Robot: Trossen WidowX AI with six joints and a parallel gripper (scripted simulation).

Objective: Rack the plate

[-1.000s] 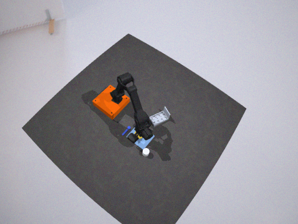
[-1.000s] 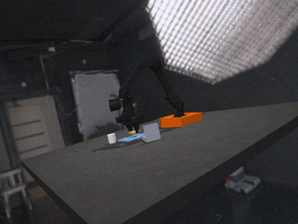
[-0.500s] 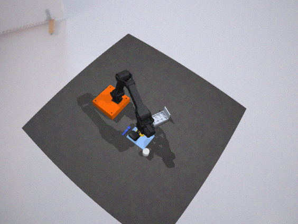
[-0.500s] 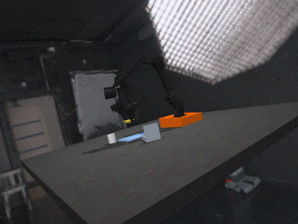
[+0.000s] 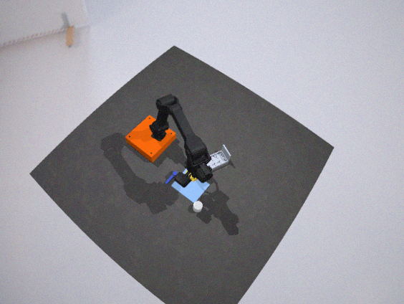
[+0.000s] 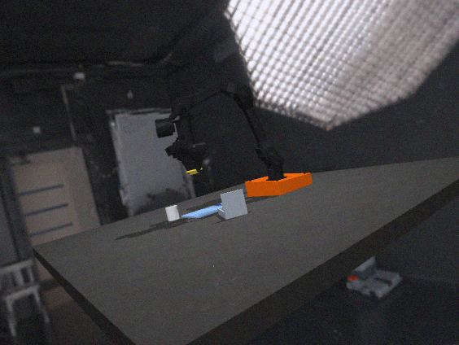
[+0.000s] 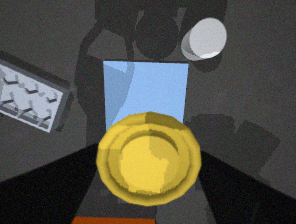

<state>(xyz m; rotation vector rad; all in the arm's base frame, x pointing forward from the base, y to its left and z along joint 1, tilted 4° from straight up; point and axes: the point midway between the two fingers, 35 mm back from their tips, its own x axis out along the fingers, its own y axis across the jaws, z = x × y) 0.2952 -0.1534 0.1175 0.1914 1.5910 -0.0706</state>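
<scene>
The grey dish rack is 40 mm ahead of my gripper tip, 200 mm to the left of it and 130 mm below it. Round my gripper tip: white cup 90 mm ahead, 80 mm to the right, 130 mm below; then plate 10 mm above; then blue spoon 110 mm behind, 150 mm below.
</scene>
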